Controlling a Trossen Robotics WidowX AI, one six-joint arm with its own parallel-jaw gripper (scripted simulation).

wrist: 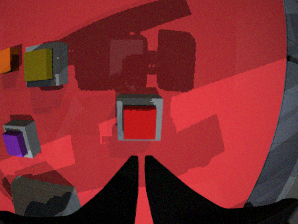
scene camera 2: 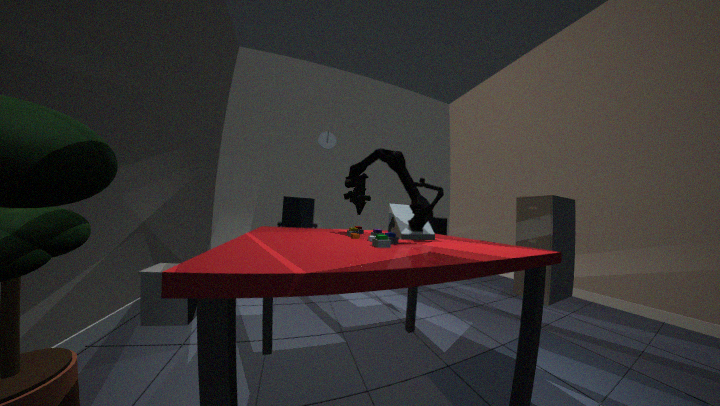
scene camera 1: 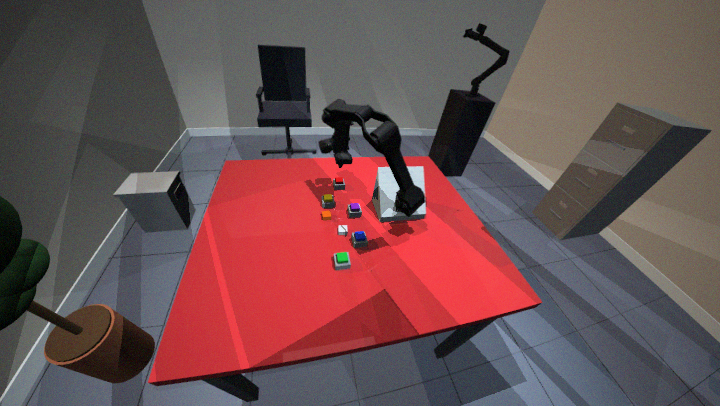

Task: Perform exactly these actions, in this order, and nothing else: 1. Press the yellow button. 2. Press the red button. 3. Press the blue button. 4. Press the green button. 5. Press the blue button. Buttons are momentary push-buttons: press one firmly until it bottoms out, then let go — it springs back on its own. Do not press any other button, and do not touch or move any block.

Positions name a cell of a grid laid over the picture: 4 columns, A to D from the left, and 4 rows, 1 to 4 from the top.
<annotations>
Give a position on a red button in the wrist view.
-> At B3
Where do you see a yellow button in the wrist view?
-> A2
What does my gripper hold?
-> Nothing.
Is my gripper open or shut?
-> Shut.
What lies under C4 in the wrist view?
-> My gripper.
</annotations>
